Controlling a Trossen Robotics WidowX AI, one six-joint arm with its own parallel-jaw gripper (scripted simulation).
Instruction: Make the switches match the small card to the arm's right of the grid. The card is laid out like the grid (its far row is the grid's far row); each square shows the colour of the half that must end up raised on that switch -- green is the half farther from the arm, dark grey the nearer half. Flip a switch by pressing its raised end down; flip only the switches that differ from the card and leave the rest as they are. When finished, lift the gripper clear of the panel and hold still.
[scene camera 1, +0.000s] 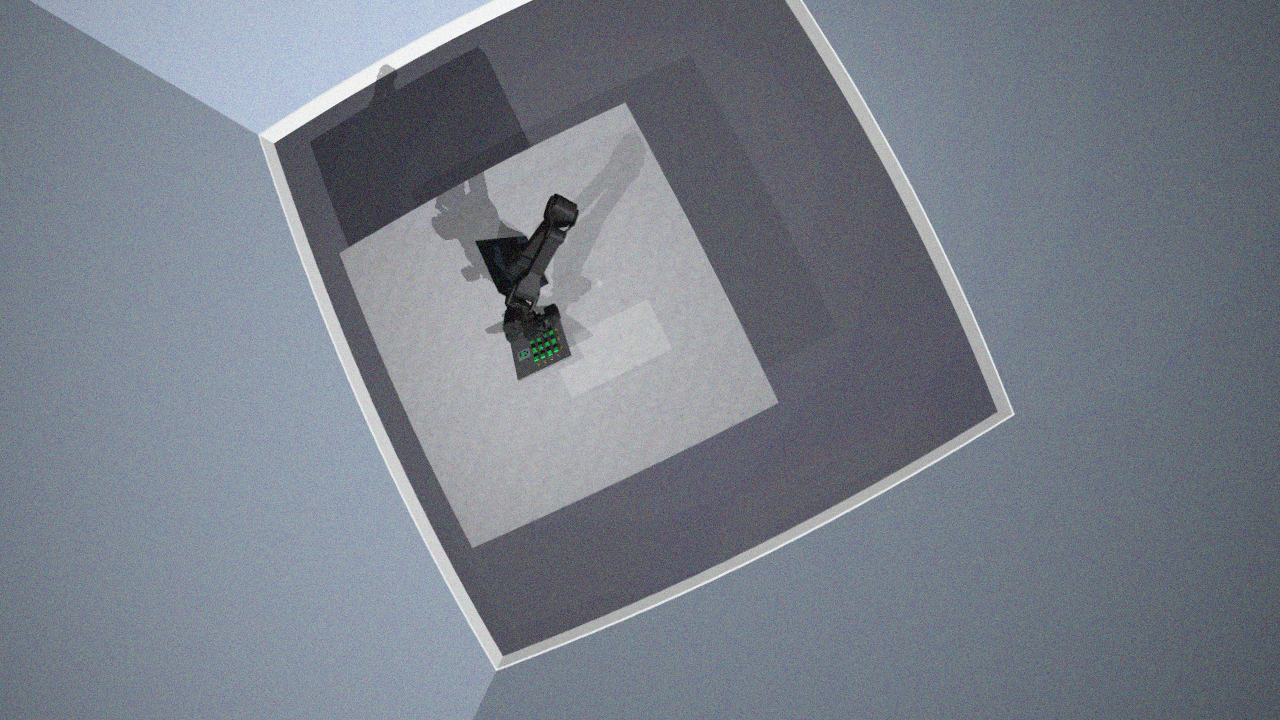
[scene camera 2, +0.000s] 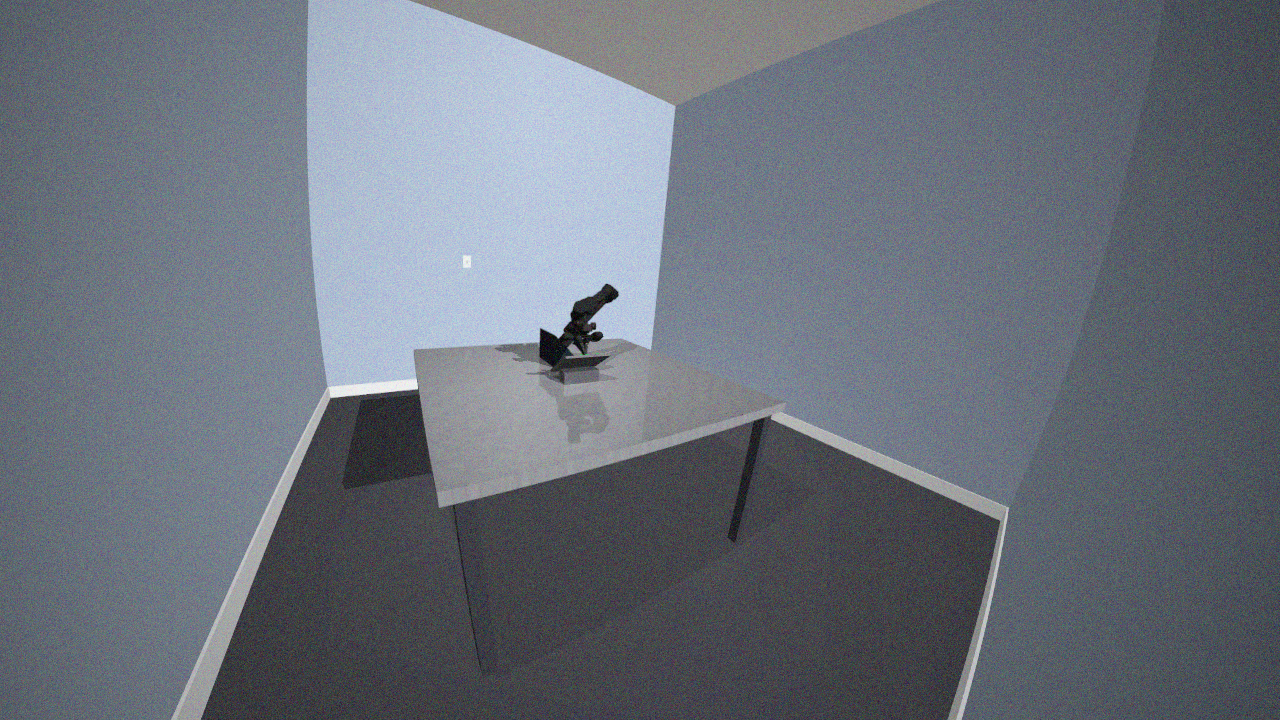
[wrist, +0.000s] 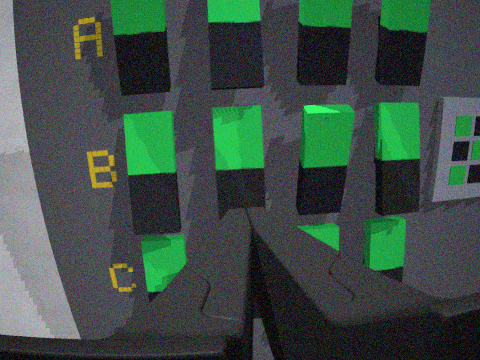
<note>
My gripper (scene camera 1: 543, 337) is shut, holding nothing. Further things: a switch (wrist: 163, 256).
My gripper shows as well in scene camera 2 (scene camera 2: 585, 355) and in the wrist view (wrist: 245, 225).
</note>
